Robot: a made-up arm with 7 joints.
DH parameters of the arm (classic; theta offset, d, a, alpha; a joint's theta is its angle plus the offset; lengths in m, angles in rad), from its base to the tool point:
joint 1: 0 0.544 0 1.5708
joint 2: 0 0.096 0 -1.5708
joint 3: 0 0.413 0.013 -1.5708
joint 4: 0 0.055 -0.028 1.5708
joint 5: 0 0.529 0 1.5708
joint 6: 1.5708 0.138 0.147 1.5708
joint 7: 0 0.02 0 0
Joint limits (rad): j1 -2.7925..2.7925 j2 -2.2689..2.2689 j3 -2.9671..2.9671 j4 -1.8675..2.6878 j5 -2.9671..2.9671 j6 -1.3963..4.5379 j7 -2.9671..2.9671
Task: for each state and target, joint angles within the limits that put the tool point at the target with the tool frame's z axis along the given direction. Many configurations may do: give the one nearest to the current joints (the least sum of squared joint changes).
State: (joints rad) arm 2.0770 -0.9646 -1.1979 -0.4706 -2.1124 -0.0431 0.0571
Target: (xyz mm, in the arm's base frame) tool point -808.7 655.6 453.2 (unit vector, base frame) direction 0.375 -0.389 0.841
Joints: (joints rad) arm 2.3840 -1.7182 -1.1520 0.0035 -2.0199 -0.7192 0.0571
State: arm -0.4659 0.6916 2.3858 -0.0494 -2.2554 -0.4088 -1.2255
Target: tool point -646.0 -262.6 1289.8 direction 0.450 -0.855 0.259
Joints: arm -0.9080 0.5029 2.1924 -0.9078 -2.3039 0.4191 -1.2255
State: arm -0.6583 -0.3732 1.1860 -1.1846 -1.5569 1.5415 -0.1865
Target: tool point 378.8 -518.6 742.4 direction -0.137 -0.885 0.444
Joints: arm 0.1659 -1.0750 1.7391 -1.2818 -1.2103 2.3532 -0.1865
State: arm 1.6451 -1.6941 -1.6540 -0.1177 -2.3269 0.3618 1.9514
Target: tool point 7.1 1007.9 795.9 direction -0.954 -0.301 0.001
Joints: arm 1.3575 -1.0680 -1.8557 -0.3960 -2.6444 -0.1053 1.9514
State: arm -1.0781 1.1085 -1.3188 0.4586 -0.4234 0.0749 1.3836
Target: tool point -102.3 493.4 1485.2 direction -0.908 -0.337 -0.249
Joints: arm -1.5300 0.3772 -1.1489 -0.1506 -0.2372 -0.4956 1.3836
